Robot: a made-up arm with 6 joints. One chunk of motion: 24 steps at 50 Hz.
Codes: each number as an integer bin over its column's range. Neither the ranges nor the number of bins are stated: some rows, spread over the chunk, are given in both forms.
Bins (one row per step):
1: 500 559 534 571 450 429
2: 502 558 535 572 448 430
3: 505 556 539 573 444 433
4: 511 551 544 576 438 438
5: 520 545 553 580 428 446
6: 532 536 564 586 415 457
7: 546 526 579 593 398 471
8: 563 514 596 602 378 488
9: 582 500 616 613 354 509
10: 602 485 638 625 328 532
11: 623 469 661 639 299 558
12: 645 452 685 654 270 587
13: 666 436 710 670 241 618
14: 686 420 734 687 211 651
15: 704 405 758 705 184 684
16: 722 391 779 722 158 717
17: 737 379 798 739 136 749
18: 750 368 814 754 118 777
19: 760 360 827 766 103 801
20: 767 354 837 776 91 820
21: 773 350 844 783 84 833
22: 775 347 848 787 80 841
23: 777 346 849 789 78 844
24: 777 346 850 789 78 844
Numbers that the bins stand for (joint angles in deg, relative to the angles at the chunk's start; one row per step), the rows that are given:
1: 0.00 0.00 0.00 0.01 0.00 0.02
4: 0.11 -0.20 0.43 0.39 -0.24 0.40
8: 0.63 -1.13 2.67 2.40 -1.44 2.51
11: 1.23 -2.26 5.47 5.25 -3.03 5.45
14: 1.86 -3.49 8.61 8.95 -4.80 9.37
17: 2.38 -4.51 11.37 12.96 -6.30 13.49
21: 2.74 -5.24 13.35 16.35 -7.34 17.02
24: 2.78 -5.34 13.61 16.82 -7.46 17.49
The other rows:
2: 0.02 -0.03 0.04 0.09 -0.04 0.07
3: 0.05 -0.08 0.21 0.16 -0.12 0.19
5: 0.20 -0.35 0.81 0.70 -0.44 0.74
6: 0.32 -0.58 1.29 1.16 -0.70 1.20
7: 0.46 -0.83 1.94 1.70 -1.04 1.79
9: 0.82 -1.48 3.53 3.25 -1.93 3.39
10: 1.02 -1.86 4.48 4.17 -2.45 4.36
12: 1.45 -2.69 6.50 6.41 -3.61 6.67
13: 1.66 -3.09 7.58 7.64 -4.19 7.98
15: 2.05 -3.86 9.65 10.34 -5.34 10.75
16: 2.23 -4.21 10.55 11.65 -5.86 12.14
18: 2.51 -4.79 12.06 14.12 -6.66 14.67
19: 2.61 -4.99 12.62 15.04 -6.96 15.68
20: 2.68 -5.14 13.05 15.82 -7.20 16.48
22: 2.76 -5.32 13.52 16.66 -7.42 17.36
23: 2.78 -5.34 13.57 16.82 -7.46 17.49

